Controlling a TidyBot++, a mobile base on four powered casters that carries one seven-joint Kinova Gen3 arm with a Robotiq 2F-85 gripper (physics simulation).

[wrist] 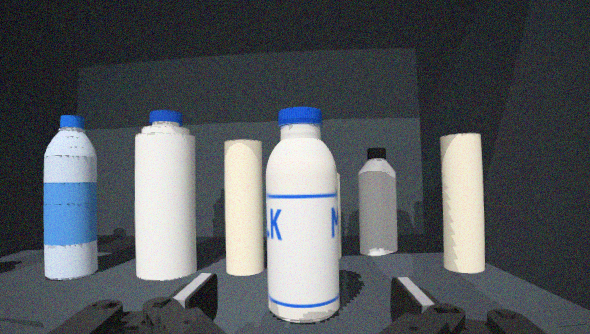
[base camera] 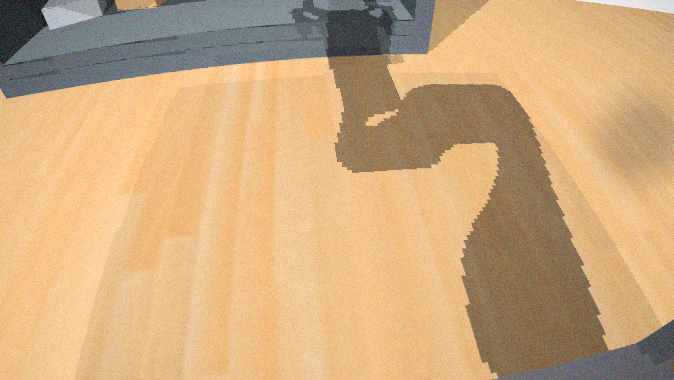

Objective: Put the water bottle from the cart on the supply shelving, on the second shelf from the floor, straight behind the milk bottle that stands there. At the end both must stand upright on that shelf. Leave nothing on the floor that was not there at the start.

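Places are measured from the arm's base along level axes (x left, y back, z up), in millimetres.
Pixels of known places: gripper, fingertip midpoint: (wrist: pixel 303 295).
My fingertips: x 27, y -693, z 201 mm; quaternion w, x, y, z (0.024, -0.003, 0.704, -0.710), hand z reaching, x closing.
Ahead of a thing's pixels: the offset from my fingertips to its top centre. "spot": to the spot under its first point. Level surfaces: height alone.
The milk bottle @(dx +8, dy -140, dz +123 mm) (wrist: pixel 302 170), white with a blue cap and blue lettering, stands upright on the dark shelf board @(dz -65 mm) (wrist: pixel 485 302) at the centre of the wrist view. A water bottle @(dx +330, dy -219, dz +151 mm) (wrist: pixel 70 212) with a blue label and blue cap stands upright at the far left of that view, farther back than the milk bottle and well to its left. My gripper (wrist: pixel 303 295) is open and empty. The milk bottle stands ahead of its fingertips, lined up with the gap. A thin cream strip of something shows behind the milk bottle's right side; the rest is hidden. The cart does not show.
A white blue-capped bottle @(dx +203, dy -251, dz +155 mm) (wrist: pixel 165 205) and a cream cylinder @(dx +97, dy -270, dz +113 mm) (wrist: pixel 243 207) stand between water and milk bottles. A grey black-capped bottle @(dx -106, dy -383, dz +111 mm) (wrist: pixel 378 212) and another cream cylinder @(dx -201, dy -269, dz +113 mm) (wrist: pixel 463 202) stand right. The shelving's base @(spot: dx +166, dy -82, dz -574 mm) (base camera: pixel 200 57) holds a white box @(spot: dx +500, dy -251, dz -501 mm) (base camera: pixel 72 14) and a tan box @(spot: dx +344, dy -275, dz -510 mm) (base camera: pixel 137 4).
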